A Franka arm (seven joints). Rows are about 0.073 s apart.
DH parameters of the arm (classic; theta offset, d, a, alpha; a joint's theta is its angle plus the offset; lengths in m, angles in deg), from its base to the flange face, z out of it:
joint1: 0 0.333 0 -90
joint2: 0 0 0 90
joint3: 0 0.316 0.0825 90
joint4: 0 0 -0.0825 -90
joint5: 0 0.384 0 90
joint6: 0 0 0.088 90
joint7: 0 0.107 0 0
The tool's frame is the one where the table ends.
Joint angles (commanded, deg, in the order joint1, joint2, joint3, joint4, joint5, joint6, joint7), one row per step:
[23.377 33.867 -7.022 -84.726 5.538 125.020 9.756]
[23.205 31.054 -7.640 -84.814 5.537 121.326 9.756]
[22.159 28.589 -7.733 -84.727 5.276 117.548 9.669]
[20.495 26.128 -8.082 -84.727 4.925 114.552 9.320]
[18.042 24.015 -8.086 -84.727 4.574 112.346 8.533]
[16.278 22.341 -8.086 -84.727 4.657 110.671 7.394]
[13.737 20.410 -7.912 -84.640 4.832 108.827 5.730]
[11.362 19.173 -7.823 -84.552 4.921 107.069 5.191]
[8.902 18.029 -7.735 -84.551 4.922 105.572 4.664]
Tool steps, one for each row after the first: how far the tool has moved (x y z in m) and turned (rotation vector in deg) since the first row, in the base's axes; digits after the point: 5 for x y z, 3 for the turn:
[-0.00492 -0.01023 0.02832 -0.149 0.943 -0.634]
[-0.00904 -0.02593 0.05302 -0.354 2.174 -1.487]
[-0.01095 -0.05159 0.07813 -0.572 2.666 -2.928]
[-0.01159 -0.08274 0.09984 -0.614 2.761 -4.442]
[-0.01393 -0.10477 0.11696 -0.343 2.809 -5.053]
[-0.01723 -0.13395 0.13728 0.112 2.687 -5.752]
[-0.02046 -0.16137 0.14949 0.367 3.147 -7.455]
[-0.02446 -0.18954 0.16022 0.550 3.503 -9.242]

